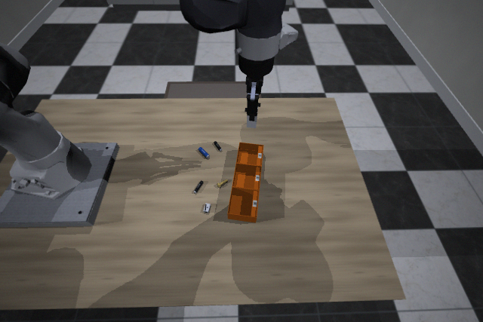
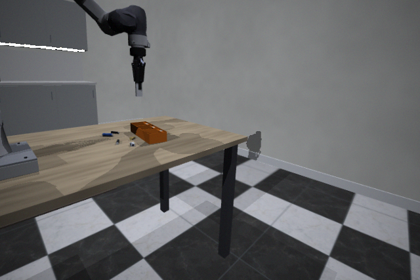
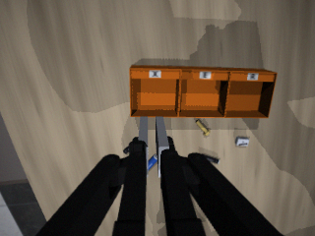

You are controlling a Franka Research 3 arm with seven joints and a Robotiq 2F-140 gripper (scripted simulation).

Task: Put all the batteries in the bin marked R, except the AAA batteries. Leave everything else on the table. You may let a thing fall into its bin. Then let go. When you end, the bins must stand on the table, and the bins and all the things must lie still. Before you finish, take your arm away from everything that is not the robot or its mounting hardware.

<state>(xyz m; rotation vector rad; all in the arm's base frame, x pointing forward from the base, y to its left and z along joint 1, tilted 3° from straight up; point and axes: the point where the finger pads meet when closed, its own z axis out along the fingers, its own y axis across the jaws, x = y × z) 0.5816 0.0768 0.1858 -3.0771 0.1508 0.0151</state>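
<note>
Right now the blue battery is 210 mm below my hand, 160 mm behind it and 20 mm to the left of it. Also, from my hand: orange three-compartment bin row 200 mm below, 90 mm to the right, 10 mm behind; thin black battery 220 mm below, 160 mm behind, 110 mm to the right; yellow screw 210 mm below, 100 mm to the right, 90 mm behind.
</note>
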